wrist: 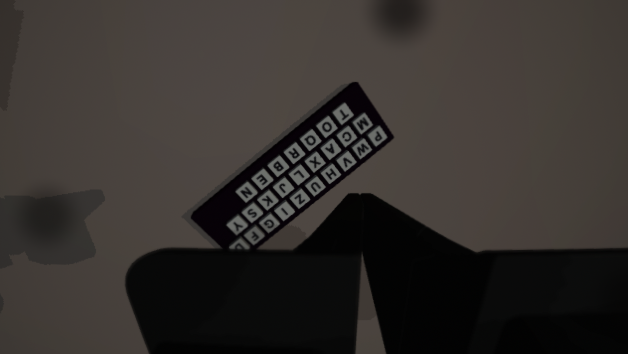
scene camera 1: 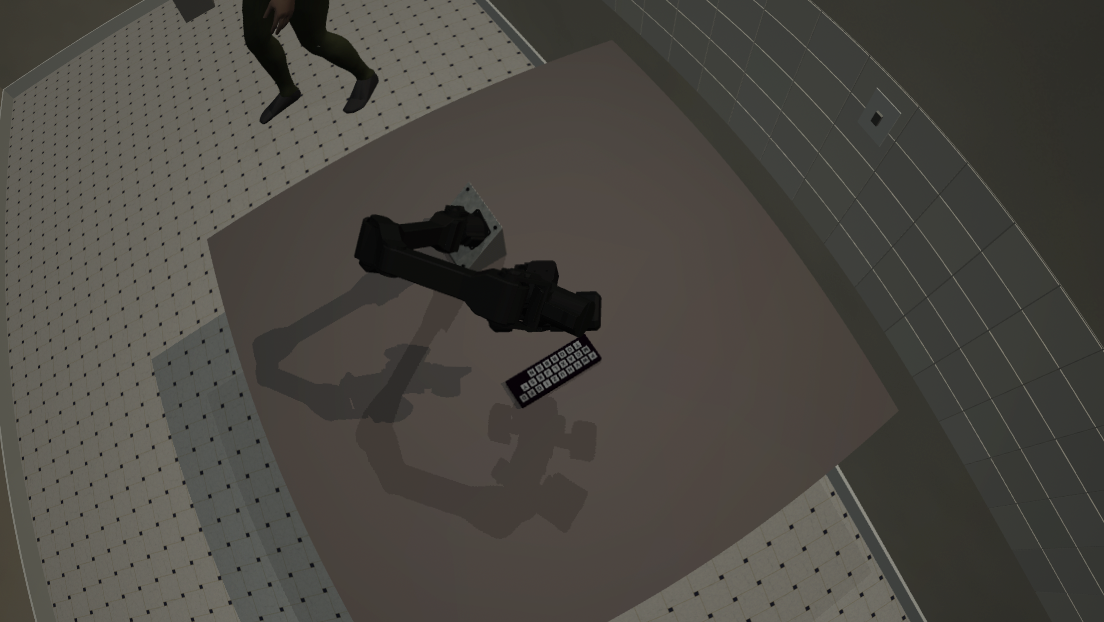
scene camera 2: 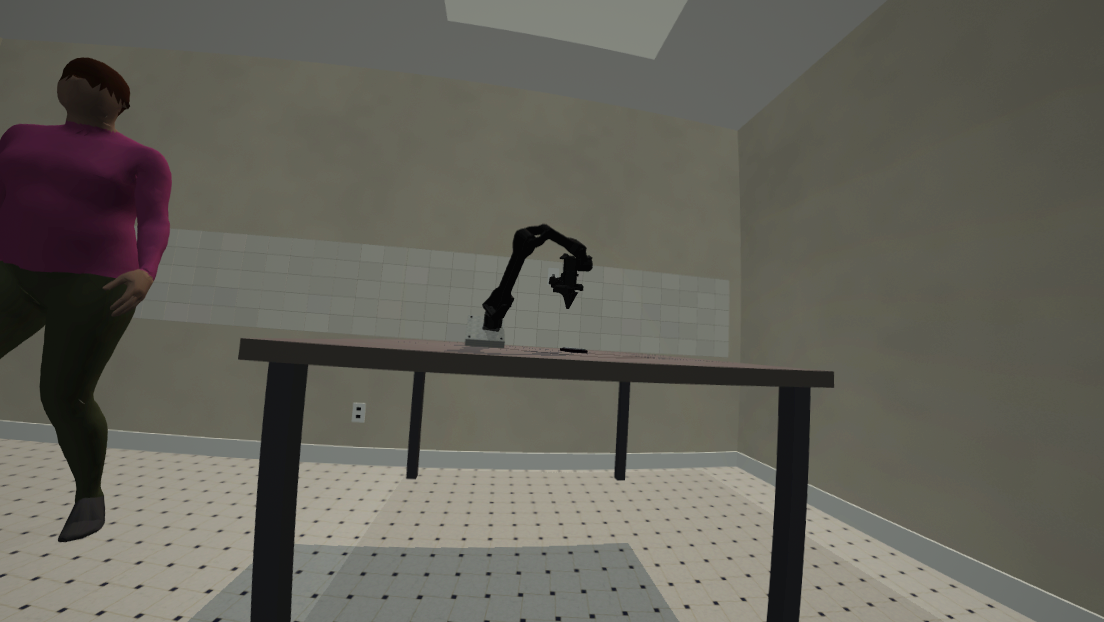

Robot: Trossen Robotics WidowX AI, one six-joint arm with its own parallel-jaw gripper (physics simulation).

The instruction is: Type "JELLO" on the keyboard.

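Where they show: gripper, fingertip midpoint: (wrist: 358, 205) (scene camera 2: 567, 308); arm's base, link origin: (scene camera 1: 475, 229) (scene camera 2: 492, 325).
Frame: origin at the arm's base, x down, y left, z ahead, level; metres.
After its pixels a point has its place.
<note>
A small black keyboard (scene camera 1: 553, 371) @(x 0.069, y 0.011, z 0.331 m) (scene camera 2: 573, 350) @(x 0.077, y -0.082, z 0.313 m) (wrist: 305, 155) @(x 0.073, y 0.032, z 0.317 m) with white letter keys lies flat on the table. In the wrist view its letters are upside down and it slants up to the right. The J key (wrist: 283, 187) @(x 0.068, y 0.000, z 0.329 m), E key (wrist: 262, 178) @(x 0.068, y -0.010, z 0.311 m), L key (wrist: 299, 174) @(x 0.068, y 0.019, z 0.327 m) and O key (wrist: 327, 126) @(x 0.068, y 0.062, z 0.305 m) are visible there. The D key at its lower left end is partly hidden by a finger. My gripper (scene camera 2: 570, 306) @(x -0.090, y 0.036, z 0.301 m) (wrist: 358, 205) @(x -0.090, y 0.036, z 0.301 m) is shut and empty, pointing down well above the table; in the wrist view its tips show just below the keyboard's long edge. In scene camera 1 the arm hides the fingertips.
The arm's base plate (scene camera 1: 498, 241) @(x 0.008, y 0.032, z 0.046 m) (scene camera 2: 484, 342) @(x 0.068, y -0.069, z -0.018 m) is fixed on the brown table (scene camera 1: 695, 347) @(x 0.085, y 0.302, z 0.425 m) (scene camera 2: 679, 374) @(x 0.104, y -0.632, z 0.447 m). Arm shadows fall on the table around the keyboard. A person (scene camera 1: 332, 46) (scene camera 2: 84, 200) stands beyond the table's edge. A tiled wall (scene camera 1: 927, 231) is at the right in scene camera 1.
</note>
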